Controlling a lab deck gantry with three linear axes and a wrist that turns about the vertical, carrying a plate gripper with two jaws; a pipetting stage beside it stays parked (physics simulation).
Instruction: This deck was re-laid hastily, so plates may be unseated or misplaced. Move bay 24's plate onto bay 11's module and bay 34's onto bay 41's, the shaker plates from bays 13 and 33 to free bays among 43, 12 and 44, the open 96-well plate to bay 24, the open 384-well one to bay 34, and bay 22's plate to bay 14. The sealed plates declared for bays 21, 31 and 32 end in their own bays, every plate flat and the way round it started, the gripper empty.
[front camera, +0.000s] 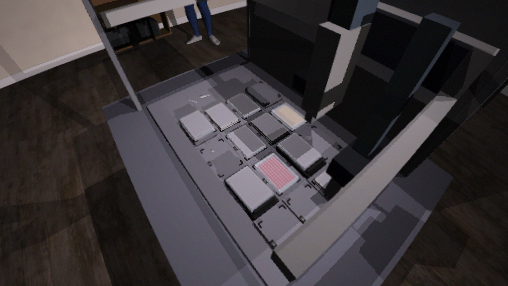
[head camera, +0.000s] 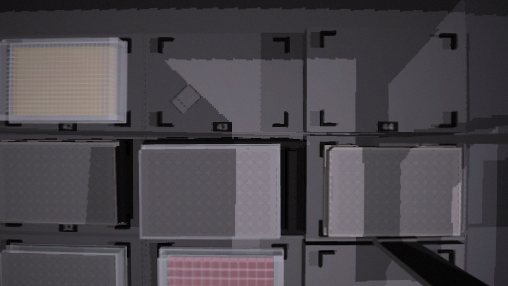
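My gripper (head camera: 391, 190) is visible to me, and the front camera has the gripper (front camera: 337, 187) too. As for the things here, there is a 384-well plate (head camera: 57, 80). I can also see bay 14 (front camera: 278, 224).
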